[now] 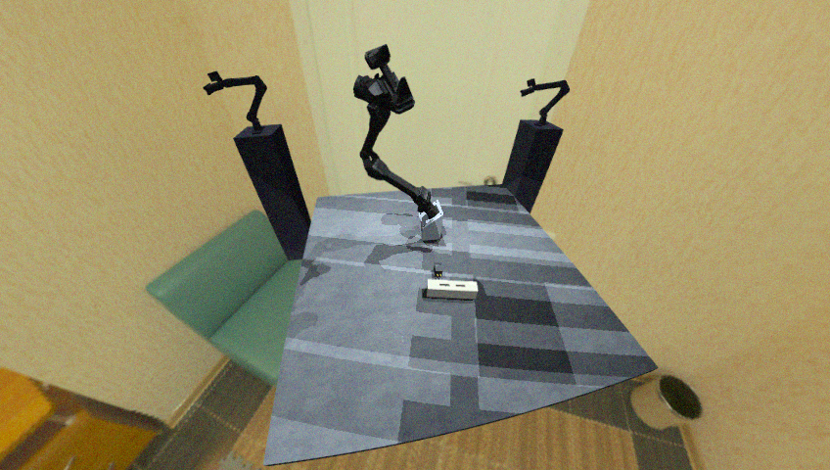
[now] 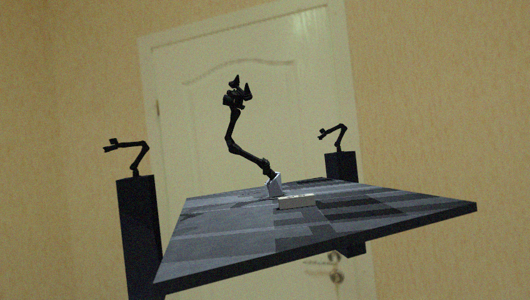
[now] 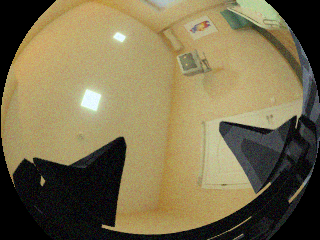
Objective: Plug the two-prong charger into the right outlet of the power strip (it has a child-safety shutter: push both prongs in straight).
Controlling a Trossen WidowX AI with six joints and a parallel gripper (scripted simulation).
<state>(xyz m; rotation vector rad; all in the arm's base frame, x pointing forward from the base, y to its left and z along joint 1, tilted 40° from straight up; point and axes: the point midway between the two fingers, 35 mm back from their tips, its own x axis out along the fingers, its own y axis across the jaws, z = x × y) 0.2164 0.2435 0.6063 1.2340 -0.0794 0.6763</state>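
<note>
Right now the black two-prong charger is 70 mm ahead of my gripper tip, 170 mm to the left of it and 760 mm below it.
</note>
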